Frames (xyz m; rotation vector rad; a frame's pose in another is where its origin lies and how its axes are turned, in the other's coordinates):
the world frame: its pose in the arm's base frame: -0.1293 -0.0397 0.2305 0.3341 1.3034 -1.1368
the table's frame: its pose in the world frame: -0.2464 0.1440 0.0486 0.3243 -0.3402 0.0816
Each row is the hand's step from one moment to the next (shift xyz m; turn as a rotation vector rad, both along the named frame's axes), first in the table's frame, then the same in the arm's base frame.
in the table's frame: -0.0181 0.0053 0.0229 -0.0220 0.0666 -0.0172
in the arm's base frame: 0.0105 -0.0017 0.0277 0.0563 0.0449 -0.0058
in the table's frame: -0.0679 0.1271 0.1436 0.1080 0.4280 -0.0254
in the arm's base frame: 0.1589 -0.0159 0.1261 0.4073 0.0602 -0.1612
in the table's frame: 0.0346 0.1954 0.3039 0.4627 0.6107 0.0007
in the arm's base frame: 0.2805 -0.1758 0.1489 0.6169 -0.1502 -0.4289
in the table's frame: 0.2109 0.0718 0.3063 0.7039 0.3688 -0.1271
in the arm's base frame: 0.1778 -0.3318 0.0417 0.3675 -0.2949 -0.6524
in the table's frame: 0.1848 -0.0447 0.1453 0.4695 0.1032 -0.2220
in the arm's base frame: 0.0163 -0.2369 -0.0295 0.0679 -0.1429 -0.5053
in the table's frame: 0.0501 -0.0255 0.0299 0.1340 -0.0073 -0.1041
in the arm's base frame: -0.0112 -0.0615 -0.0123 -0.0279 -0.0233 -0.1659
